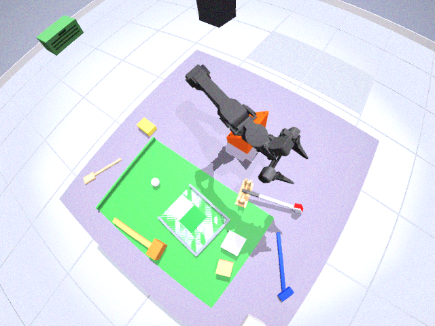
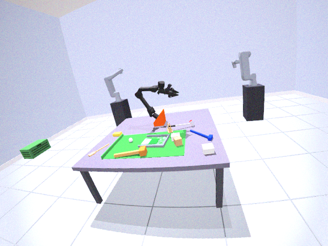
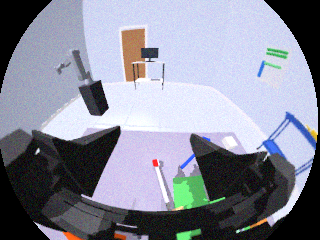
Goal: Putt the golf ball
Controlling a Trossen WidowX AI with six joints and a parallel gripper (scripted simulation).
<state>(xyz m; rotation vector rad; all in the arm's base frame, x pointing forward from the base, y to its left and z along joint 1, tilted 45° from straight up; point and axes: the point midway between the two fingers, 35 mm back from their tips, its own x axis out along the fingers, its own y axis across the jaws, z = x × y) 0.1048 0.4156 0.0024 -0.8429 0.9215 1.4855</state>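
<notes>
My gripper tip is 33 cm above the red putter, 3 cm short of it and 1 cm to the left of it. Also, from my gripper tip: blue hammer: 36 cm below, 23 cm ahead, 20 cm to the left; then tan cube: 39 cm ahead, 34 cm below, 1 cm to the left; then green mat: 37 cm below, 35 cm ahead, 31 cm to the right.
</notes>
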